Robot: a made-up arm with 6 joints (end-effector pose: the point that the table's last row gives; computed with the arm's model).
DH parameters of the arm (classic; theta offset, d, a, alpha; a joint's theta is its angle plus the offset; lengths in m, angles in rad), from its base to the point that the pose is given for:
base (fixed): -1.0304 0 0.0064 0
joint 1: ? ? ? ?
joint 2: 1.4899 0 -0.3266 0
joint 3: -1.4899 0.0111 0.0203 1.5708
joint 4: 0 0.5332 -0.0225 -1.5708
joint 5: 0 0.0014 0.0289 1.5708
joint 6: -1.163 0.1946 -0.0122 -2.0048
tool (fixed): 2.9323 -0.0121 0 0
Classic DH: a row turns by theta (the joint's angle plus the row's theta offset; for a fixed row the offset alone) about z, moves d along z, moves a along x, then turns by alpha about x.
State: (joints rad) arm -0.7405 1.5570 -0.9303 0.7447 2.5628 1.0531
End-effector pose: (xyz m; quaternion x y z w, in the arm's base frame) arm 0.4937 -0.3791 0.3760 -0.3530 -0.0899 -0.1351 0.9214
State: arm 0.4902 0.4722 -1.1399 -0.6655 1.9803 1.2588
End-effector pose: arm 0.0235 -0.0991 0.8311 -0.1647 -0.5374 -0.6249 0.5419
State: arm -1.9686 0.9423 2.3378 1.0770 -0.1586 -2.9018
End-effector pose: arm -0.0505 -0.1383 -0.4128 -0.3765 -0.2898 0.3403 0.8115
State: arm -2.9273 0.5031 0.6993 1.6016 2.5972 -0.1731
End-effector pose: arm -0.4506 -0.1846 0.5210 -0.4656 -0.4651 -0.5013 0.5618
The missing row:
joint 1: 1.0304 0.1025 0.0144 -1.5708
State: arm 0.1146 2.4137 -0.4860 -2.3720 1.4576 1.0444
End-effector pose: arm 0.8067 -0.0205 -0.2060 0.9298 0.1970 -0.2617 0.1680
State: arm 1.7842 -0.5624 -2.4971 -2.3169 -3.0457 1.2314
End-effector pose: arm -0.0014 -0.2742 0.0332 0.6773 0.4717 0.2392 0.5114
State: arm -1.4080 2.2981 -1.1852 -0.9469 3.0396 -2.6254
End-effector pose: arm 0.1459 -0.5586 0.0561 0.0860 -0.5056 0.2829 0.8106
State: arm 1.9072 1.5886 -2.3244 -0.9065 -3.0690 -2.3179
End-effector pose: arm -0.1037 0.0594 0.3573 -0.3152 0.6409 -0.4936 0.4963
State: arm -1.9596 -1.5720 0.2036 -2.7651 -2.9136 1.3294
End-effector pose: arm 0.2906 0.5552 0.2386 -0.6091 0.2002 0.6970 0.3210
